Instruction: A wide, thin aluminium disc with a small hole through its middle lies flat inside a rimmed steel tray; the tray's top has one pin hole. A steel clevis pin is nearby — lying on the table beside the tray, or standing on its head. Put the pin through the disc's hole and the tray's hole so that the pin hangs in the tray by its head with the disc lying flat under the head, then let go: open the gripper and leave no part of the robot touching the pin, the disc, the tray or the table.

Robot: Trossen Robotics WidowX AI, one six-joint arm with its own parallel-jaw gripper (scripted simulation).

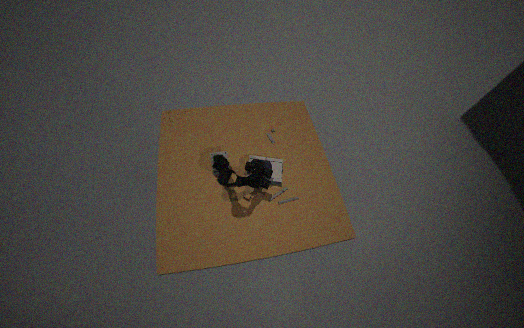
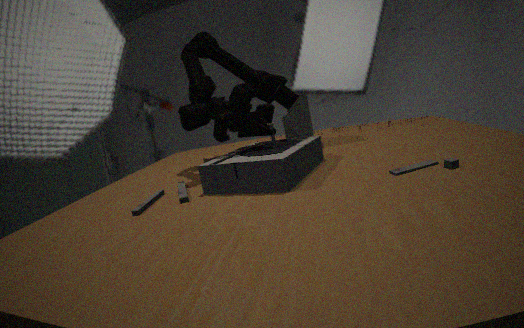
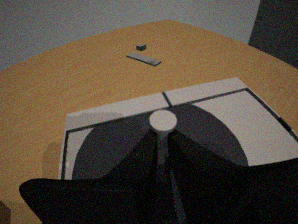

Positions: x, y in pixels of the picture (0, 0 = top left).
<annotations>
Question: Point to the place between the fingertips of my gripper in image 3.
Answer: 161, 133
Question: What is my gripper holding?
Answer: A steel clevis pin.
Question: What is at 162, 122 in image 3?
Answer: A steel clevis pin.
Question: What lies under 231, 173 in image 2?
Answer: A rimmed steel tray.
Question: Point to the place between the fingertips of my gripper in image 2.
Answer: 274, 132
</annotations>
